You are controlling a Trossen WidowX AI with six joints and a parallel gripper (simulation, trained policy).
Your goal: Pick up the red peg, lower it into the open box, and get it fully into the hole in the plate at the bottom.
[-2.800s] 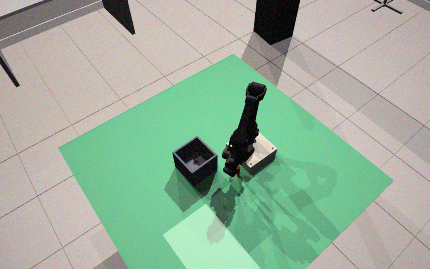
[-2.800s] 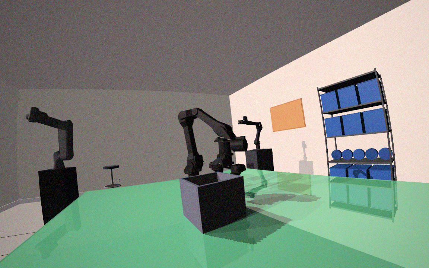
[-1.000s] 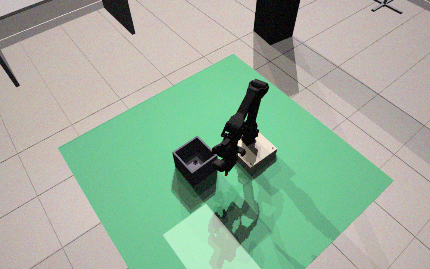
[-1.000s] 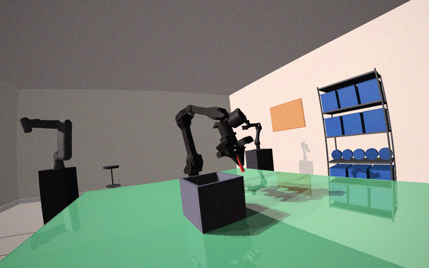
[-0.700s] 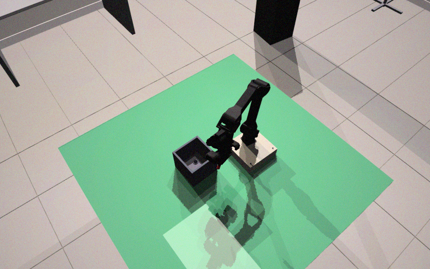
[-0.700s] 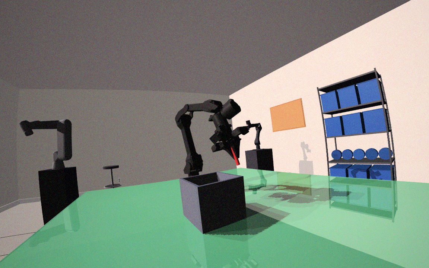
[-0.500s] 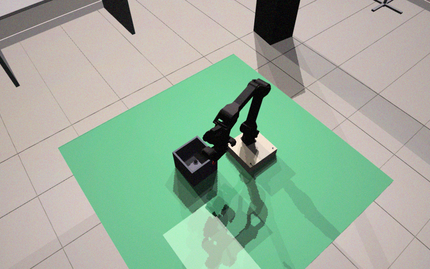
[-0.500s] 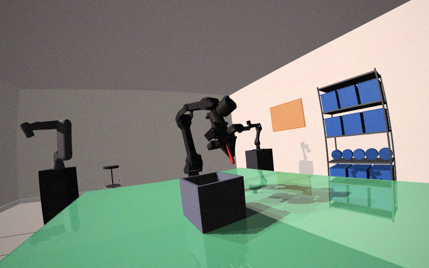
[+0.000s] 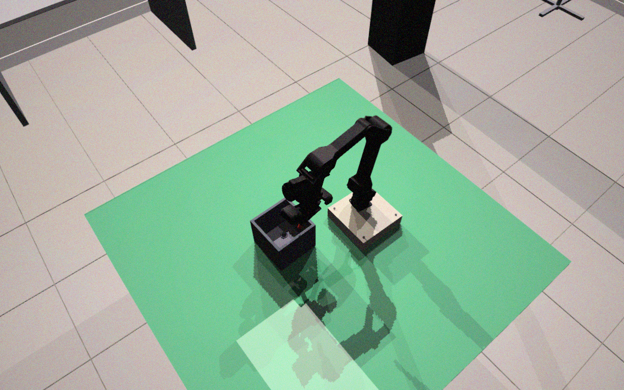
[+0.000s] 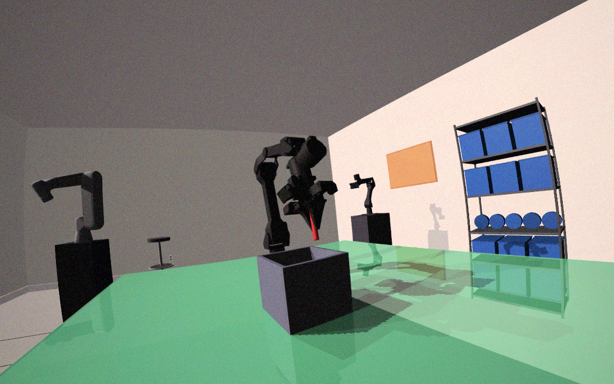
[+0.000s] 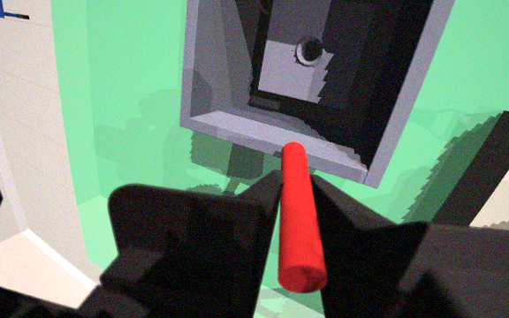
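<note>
My gripper tip is 4 cm short of the grey plate, 6 cm to the left of it and 14 cm above it. From my gripper tip the other things lie so: red peg 1 cm above.
</note>
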